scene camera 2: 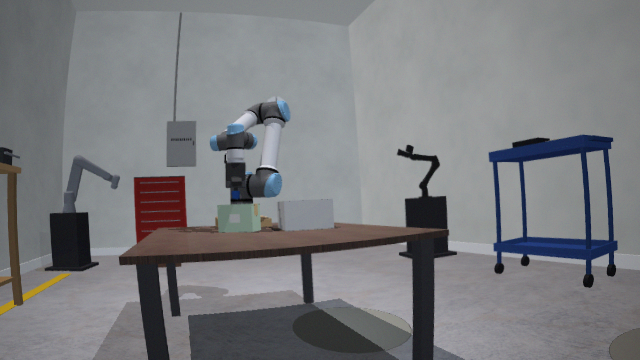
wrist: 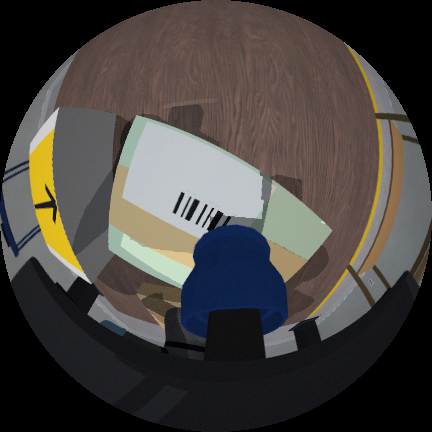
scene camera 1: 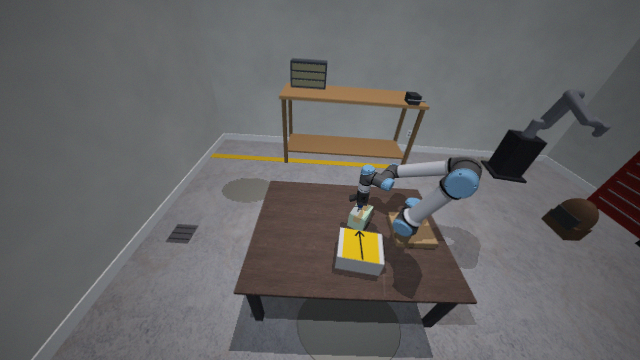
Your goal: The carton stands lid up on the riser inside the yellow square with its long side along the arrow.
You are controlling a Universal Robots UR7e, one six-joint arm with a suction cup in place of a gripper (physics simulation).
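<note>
The light green carton (scene camera 1: 354, 221) (scene camera 2: 245, 223) (wrist: 295, 215) stands on the table, its face with tan tape and a white barcode label up. It is turned at an angle to the riser. The white riser (scene camera 1: 359, 266) (scene camera 2: 306, 215) (wrist: 82, 150) stands beside it. The riser's top bears the yellow square (scene camera 1: 372, 250) (wrist: 40, 172) and a black arrow (scene camera 1: 361, 245) (wrist: 46, 204), whose head is at the carton's side. My blue suction cup (scene camera 1: 360, 207) (scene camera 2: 235, 198) (wrist: 232, 230) points down very close above the carton's top, with a thin gap in scene camera 2. It holds nothing.
The arm's base stands on a wooden block (scene camera 1: 422, 243) at the right of the table (scene camera 1: 290, 240) (scene camera 2: 280, 242). A wooden shelf unit (scene camera 1: 350, 95) stands behind the table. A blue cart (scene camera 2: 555, 249) and a red drawer cabinet (scene camera 2: 160, 200) stand away from it.
</note>
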